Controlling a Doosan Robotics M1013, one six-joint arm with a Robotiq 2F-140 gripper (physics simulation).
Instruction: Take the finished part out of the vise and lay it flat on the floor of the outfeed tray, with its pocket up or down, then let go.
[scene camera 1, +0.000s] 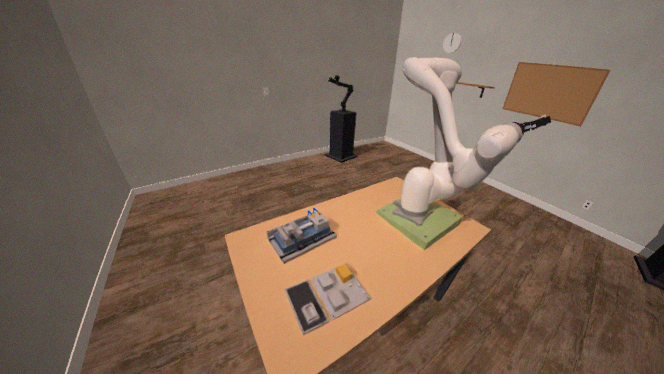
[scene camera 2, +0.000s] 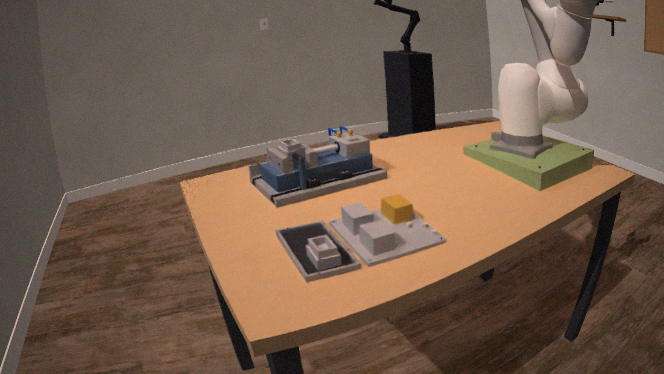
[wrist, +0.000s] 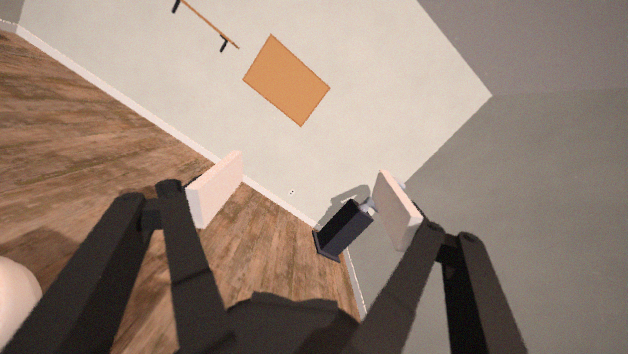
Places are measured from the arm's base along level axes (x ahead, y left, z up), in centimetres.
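Where they show: gripper, between the fingertips: (wrist: 309, 174); arm's base, origin of its link: (scene camera 1: 412, 212) (scene camera 2: 522, 147).
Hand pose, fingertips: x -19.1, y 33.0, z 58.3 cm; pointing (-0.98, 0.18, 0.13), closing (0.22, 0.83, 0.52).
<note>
Each offset is from my fingertips to the top centre of the thing.
The vise @[dy -63.4, dx +76.8, dz -52.7 cm] (scene camera 1: 283, 245) (scene camera 2: 280, 180), blue with grey jaws, stands at the back left of the table. A small grey part @[dy -64.1, dx +83.3, dz -51.1 cm] (scene camera 2: 289, 145) with its pocket up shows at the top of the vise's left end; how the jaws hold it is too small to tell. The outfeed tray (scene camera 1: 300, 295) (scene camera 2: 301, 237), dark-floored with grey rims, lies nearer the front. A grey part @[dy -29.7, dx +98.5, dz -58.5 cm] (scene camera 1: 310, 312) (scene camera 2: 324, 251) with its pocket up sits in its front half. My gripper (scene camera 1: 549, 120) (wrist: 309, 174) is open and empty, high up to the right, far from the vise and tray, facing the wall.
Beside the tray lies a grey plate @[dy -30.2, dx +83.1, dz -61.8 cm] (scene camera 1: 350, 305) (scene camera 2: 417, 243) bearing two grey blocks and a yellow block @[dy -33.3, dx +77.6, dz -58.2 cm] (scene camera 1: 344, 273) (scene camera 2: 397, 209). Blue clips stand on the vise's right end. The arm stands on a green base (scene camera 1: 425, 237) (scene camera 2: 560, 175) at the table's right.
</note>
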